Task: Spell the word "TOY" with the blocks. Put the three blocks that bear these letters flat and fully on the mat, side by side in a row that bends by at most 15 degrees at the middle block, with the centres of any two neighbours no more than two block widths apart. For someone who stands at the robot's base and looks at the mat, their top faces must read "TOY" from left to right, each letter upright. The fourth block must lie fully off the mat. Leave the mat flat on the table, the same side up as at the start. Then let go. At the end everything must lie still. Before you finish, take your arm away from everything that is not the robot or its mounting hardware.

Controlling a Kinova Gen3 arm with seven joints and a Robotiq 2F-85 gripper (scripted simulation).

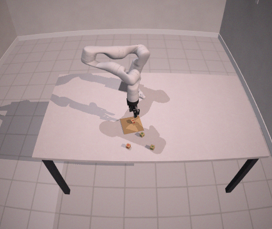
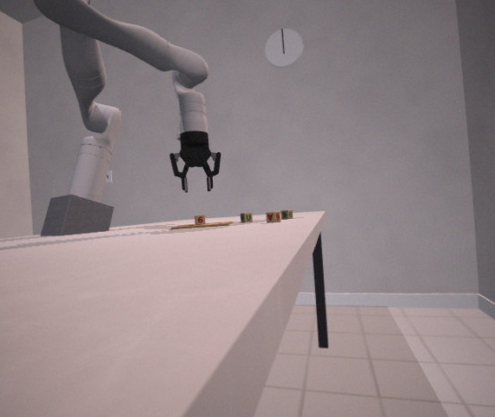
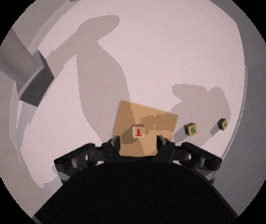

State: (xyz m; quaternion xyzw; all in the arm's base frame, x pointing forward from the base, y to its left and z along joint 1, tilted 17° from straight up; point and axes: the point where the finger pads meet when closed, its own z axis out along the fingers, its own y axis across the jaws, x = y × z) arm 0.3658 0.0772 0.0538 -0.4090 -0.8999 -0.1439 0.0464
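Now: hand 2 cm short of the mat, 1 cm to the left of it and 11 cm above it.
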